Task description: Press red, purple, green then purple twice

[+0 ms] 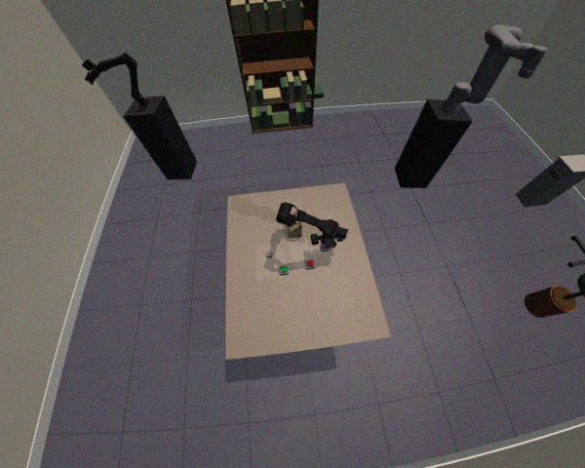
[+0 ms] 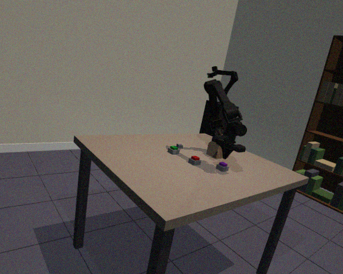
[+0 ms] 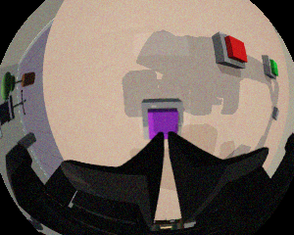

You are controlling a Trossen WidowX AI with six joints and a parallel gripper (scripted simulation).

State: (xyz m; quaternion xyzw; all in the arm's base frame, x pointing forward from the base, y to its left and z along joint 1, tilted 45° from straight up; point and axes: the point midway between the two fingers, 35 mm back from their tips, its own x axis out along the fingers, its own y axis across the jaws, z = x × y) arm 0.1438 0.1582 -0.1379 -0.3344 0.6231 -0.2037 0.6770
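The purple button is 3 cm below my gripper tip. The rest, counted from my gripper tip: green button: 26 cm to the right, 16 cm ahead, 3 cm below; small grey block: 35 cm to the right, 5 cm below, 5 cm ahead; red button: 12 cm ahead, 9 cm to the right, 3 cm below.
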